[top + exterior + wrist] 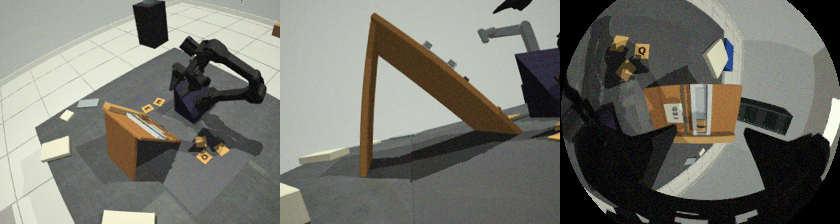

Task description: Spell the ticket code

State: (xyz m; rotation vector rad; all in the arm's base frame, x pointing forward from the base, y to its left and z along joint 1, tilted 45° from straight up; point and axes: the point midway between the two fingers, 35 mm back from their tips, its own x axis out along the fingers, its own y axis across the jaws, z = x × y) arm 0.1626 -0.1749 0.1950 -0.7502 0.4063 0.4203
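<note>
The white ticket is 7 cm ahead of my gripper tip, 7 cm to the right of it and 20 cm below it. Also, from my gripper tip: cream block 50 cm ahead, 46 cm to the right, 28 cm below; small cream card 31 cm ahead, 65 cm to the right, 29 cm below; grey card 15 cm ahead, 62 cm to the right, 29 cm below.
</note>
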